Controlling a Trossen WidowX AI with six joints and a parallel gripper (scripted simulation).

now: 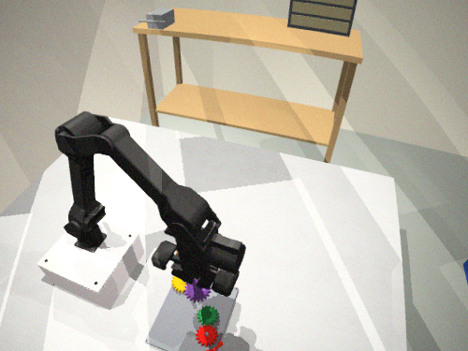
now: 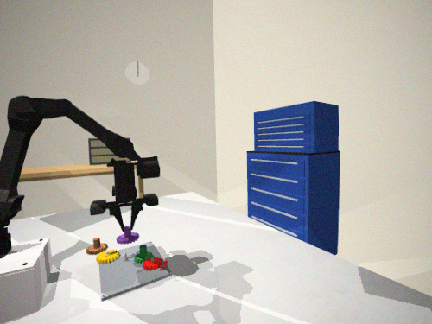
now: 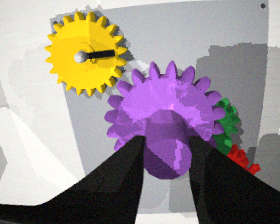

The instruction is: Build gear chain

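The green gear is 40 mm ahead of my gripper tip, 30 mm to the right of it and 70 mm below it. The rest, counted from my gripper tip: red gear: 50 mm ahead, 80 mm to the right, 80 mm below; then purple gear: 10 mm below; then yellow gear: 60 mm behind, 30 mm to the left, 80 mm below.
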